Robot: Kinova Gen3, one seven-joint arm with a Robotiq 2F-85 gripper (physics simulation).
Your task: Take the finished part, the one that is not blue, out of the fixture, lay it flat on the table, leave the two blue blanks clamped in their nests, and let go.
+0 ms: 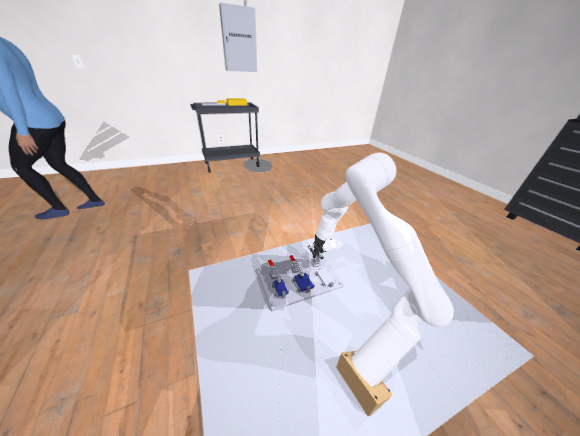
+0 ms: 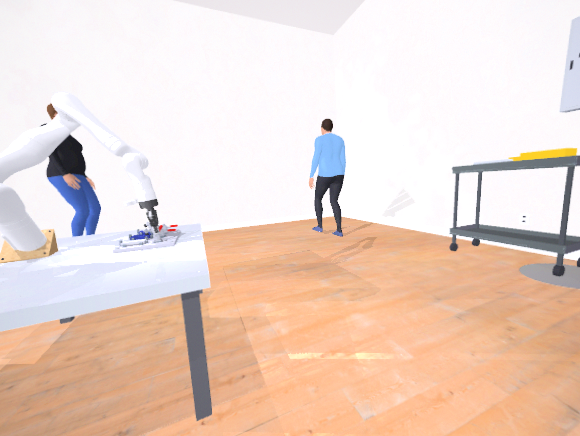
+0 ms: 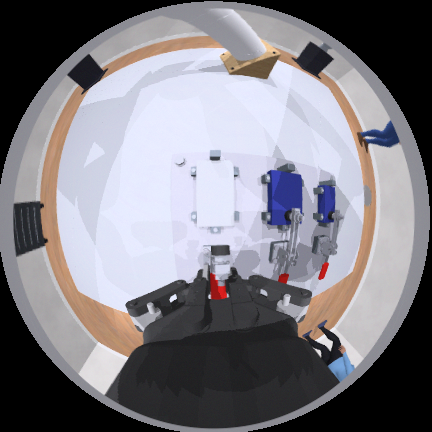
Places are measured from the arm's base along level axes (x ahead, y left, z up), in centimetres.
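Pixels of known places: gripper, fingertip midpoint: (image 1: 316, 257) (image 2: 157, 233); arm's base, origin of the base link: (image 1: 363, 369) (image 2: 31, 242) (image 3: 249, 51).
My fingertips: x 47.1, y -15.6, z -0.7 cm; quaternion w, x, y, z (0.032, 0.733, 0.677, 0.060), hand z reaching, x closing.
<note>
For each thing: its top centre in the pictures, then the offset to it from my fingertips. "pt": a spot on its surface instead. Level surfaces: height alone.
- white block, middle of its top: (image 3: 214, 191) (image 1: 325, 275) (image 2: 134, 241) dx -9.8, dy +1.3, dz -2.4 cm
- fixture plate, surface spot: (image 3: 181, 200) pt dx -9.5, dy -3.5, dz -4.0 cm
- clamp's red handle, middle of its top: (image 3: 218, 293) dx +0.9, dy -0.1, dz +3.5 cm
- middle blue blank, middle of its top: (image 3: 288, 197) (image 1: 303, 280) (image 2: 141, 235) dx -7.8, dy +12.1, dz -1.9 cm
- outer blue blank, middle of its top: (image 3: 330, 203) (image 1: 280, 286) dx -5.9, dy +23.0, dz -1.4 cm
- bolt head, surface spot: (image 3: 180, 161) pt dx -15.1, dy -2.9, dz -3.3 cm
- white table, its level: dz -5.5 cm
The finished part, a white block (image 3: 215, 192) (image 1: 326, 276), lies flat in its nest on the fixture plate (image 3: 181, 200). Its toggle clamp (image 3: 220, 260) is swung back, with the black pad clear of the part's top. My gripper (image 3: 216, 270) (image 1: 317, 256) (image 2: 156, 229) is shut on this clamp's red handle (image 3: 218, 291), behind the nest. The middle blue blank (image 3: 283, 192) (image 1: 303, 281) and the outer blue blank (image 3: 326, 200) (image 1: 280, 287) sit in their nests, each with a clamp pad down on it. Fine contact at the fingertips is partly hidden.
The other two clamps' red handles (image 3: 283, 278) (image 3: 323, 271) stand beside my gripper. A bolt head (image 3: 180, 161) is at the plate's corner. The wooden arm base (image 1: 362, 382) is on the white table (image 1: 250, 380). A person in blue (image 2: 330, 155) stands beyond the table.
</note>
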